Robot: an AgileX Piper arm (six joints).
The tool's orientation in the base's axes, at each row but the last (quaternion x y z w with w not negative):
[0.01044, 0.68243, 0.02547, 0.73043]
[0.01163, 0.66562, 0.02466, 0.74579]
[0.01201, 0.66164, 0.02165, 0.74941]
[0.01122, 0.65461, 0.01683, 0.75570]
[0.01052, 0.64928, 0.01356, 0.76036]
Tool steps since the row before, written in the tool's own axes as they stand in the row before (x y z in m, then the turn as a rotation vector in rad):
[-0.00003, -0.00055, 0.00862, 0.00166, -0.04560, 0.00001]
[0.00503, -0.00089, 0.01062, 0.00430, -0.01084, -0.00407]
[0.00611, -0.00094, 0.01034, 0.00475, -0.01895, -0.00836]
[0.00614, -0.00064, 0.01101, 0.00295, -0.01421, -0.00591]
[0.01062, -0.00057, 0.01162, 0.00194, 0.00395, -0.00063]
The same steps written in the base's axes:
[0.00861, -0.00038, 0.00059, 0.00117, -0.04545, -0.00393]
[0.01114, -0.00046, -0.00383, -0.00333, -0.01066, -0.00527]
[0.01103, -0.00053, -0.00482, -0.00739, -0.01879, -0.00663]
[0.01178, -0.00034, -0.00453, -0.00528, -0.01411, -0.00432]
[0.01314, -0.00019, -0.00868, -0.00035, 0.00401, -0.00188]

